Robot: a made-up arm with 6 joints.
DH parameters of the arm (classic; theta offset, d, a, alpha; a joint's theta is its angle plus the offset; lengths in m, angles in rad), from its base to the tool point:
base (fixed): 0 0.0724 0 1.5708
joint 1: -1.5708 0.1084 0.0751 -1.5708
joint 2: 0 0.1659 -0.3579 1.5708
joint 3: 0 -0.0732 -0.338 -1.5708
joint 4: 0 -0.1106 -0.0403 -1.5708
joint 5: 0.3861 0 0.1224 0
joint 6: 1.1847 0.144 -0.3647 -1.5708
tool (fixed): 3.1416 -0.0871 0 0
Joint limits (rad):
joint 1: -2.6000..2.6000
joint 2: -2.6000..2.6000
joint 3: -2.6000..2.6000
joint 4: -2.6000..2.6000
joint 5: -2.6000..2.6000
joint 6: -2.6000..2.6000
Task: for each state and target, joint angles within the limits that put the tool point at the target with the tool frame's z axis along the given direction. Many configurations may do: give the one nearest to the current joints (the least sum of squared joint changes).
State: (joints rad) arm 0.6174 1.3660 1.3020 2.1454 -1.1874 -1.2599
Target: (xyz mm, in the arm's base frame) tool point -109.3 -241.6 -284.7 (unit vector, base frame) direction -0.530 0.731 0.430
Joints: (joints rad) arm 0.7257 1.3025 1.4955 1.6550 -1.0542 -1.5250
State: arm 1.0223 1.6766 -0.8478 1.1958 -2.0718 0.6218
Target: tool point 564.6 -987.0 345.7 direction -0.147 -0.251 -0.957
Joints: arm 1.2036 1.6899 -0.2176 1.2249 -2.0357 0.6520
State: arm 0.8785 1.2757 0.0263 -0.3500 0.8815 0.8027
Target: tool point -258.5 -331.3 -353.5 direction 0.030 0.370 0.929
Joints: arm 1.6081 1.1720 0.3787 0.1225 1.2436 1.0856
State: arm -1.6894 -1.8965 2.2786 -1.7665 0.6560 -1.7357
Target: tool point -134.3 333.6 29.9 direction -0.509 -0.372 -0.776
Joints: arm -1.2887 -1.4554 1.8629 -2.1693 0.8379 -1.4884
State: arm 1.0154 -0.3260 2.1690 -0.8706 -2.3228 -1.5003
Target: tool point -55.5 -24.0 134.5 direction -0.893 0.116 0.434
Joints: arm 1.4433 -0.3566 1.4694 -0.7805 -2.6000 -1.7947
